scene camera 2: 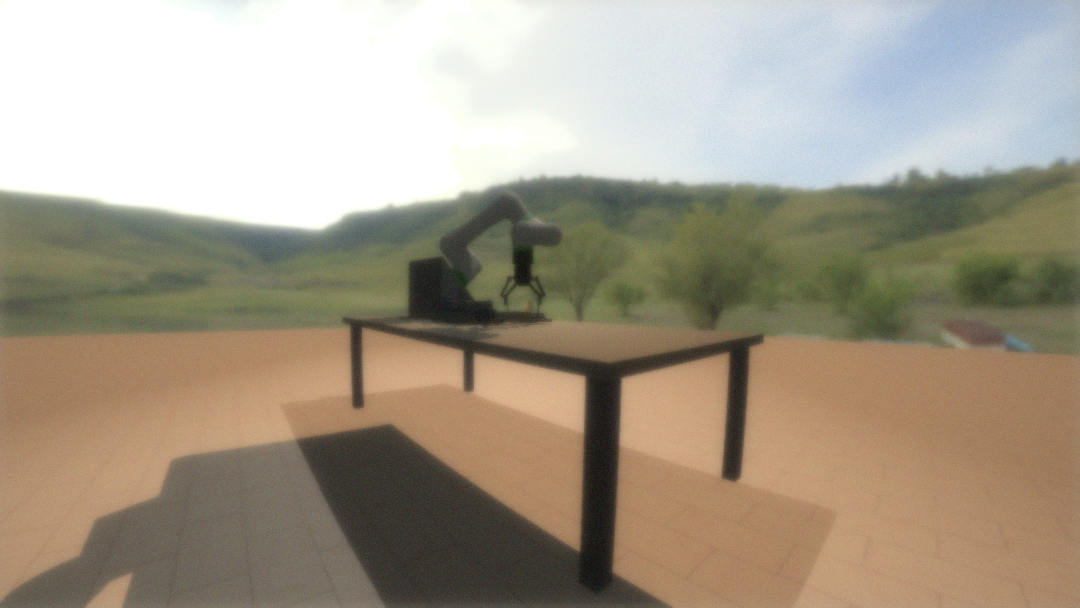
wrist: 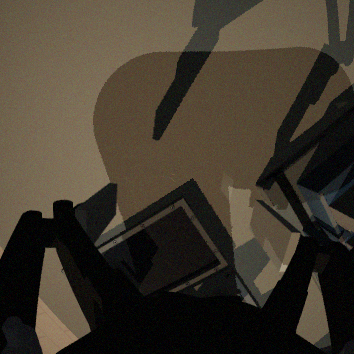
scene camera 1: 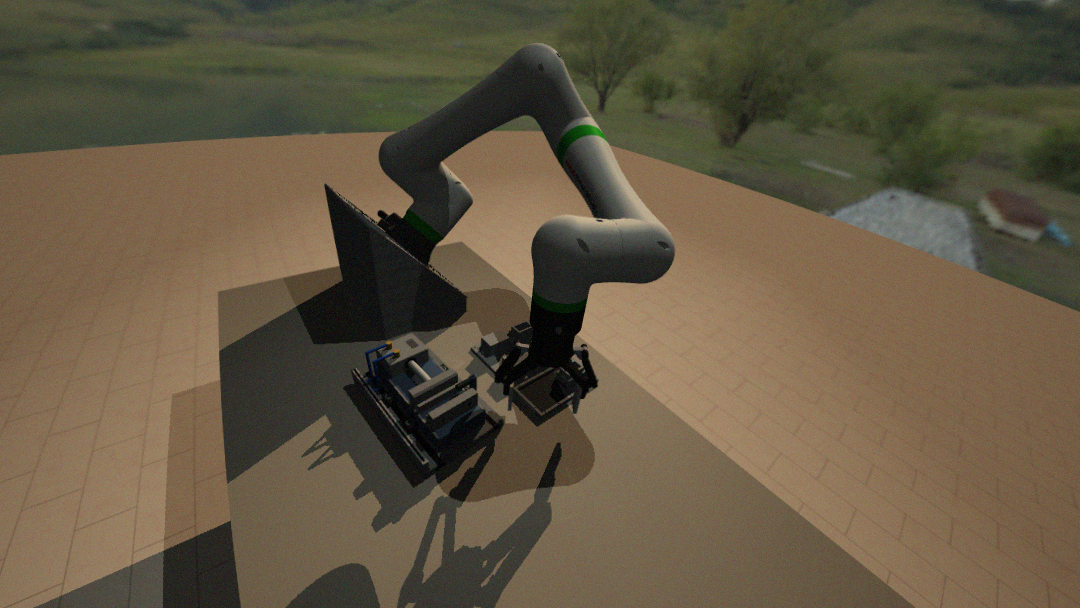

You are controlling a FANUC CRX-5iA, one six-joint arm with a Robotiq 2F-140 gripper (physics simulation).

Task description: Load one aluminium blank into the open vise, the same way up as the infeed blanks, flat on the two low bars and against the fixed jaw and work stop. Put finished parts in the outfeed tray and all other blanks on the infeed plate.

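Frame: origin at the arm's base, x ahead, y left, z up, level; metres.
Seen in the pictures: gripper, fingertip midpoint: [scene camera 2: 522, 313] [wrist: 185, 207] [scene camera 1: 542, 406]; arm's base, origin of the base link: [scene camera 2: 448, 288] [scene camera 1: 406, 247].
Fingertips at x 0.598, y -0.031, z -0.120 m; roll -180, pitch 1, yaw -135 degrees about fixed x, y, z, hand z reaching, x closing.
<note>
Pixels of each thing's middle, then the offset from my fingertips to it.
- dark part, body centre: [scene camera 1: 571, 372] [scene camera 2: 537, 316] dx -0.037, dy +0.145, dz -0.019 m
- vise, body centre: [scene camera 1: 424, 389] [scene camera 2: 467, 311] dx -0.189, dy -0.164, dz +0.007 m
- grey block, body centre: [scene camera 1: 495, 342] dx -0.234, dy +0.070, dz -0.016 m
- second dark block, body centre: [scene camera 1: 522, 331] dx -0.227, dy +0.160, dz -0.017 m
My gripper [scene camera 1: 542, 404] [scene camera 2: 522, 303] [wrist: 185, 207] is open and empty, pointing down low over the outfeed tray [scene camera 1: 525, 412] [wrist: 205, 231], with its fingers on either side of the tray. A dark part [scene camera 1: 563, 384] shows in the tray beside the right finger in scene camera 1; the wrist view does not show it clearly. The vise [scene camera 1: 451, 410] [wrist: 320, 200] stands left of the tray in scene camera 1, with a dark gap between its jaws. A grey block [scene camera 1: 491, 344] sits behind the tray, on what looks like the infeed plate, partly hidden by the gripper. Scene camera 2 is blurred.
A second dark block [scene camera 1: 519, 330] shows behind the gripper. Blue pipes [scene camera 1: 371, 361] with orange ends rise at the vise's far end. A dark upright panel [scene camera 1: 377, 287] stands by the arm's base. A small orange spot [scene camera 2: 529, 306] shows near the fingers in scene camera 2.
</note>
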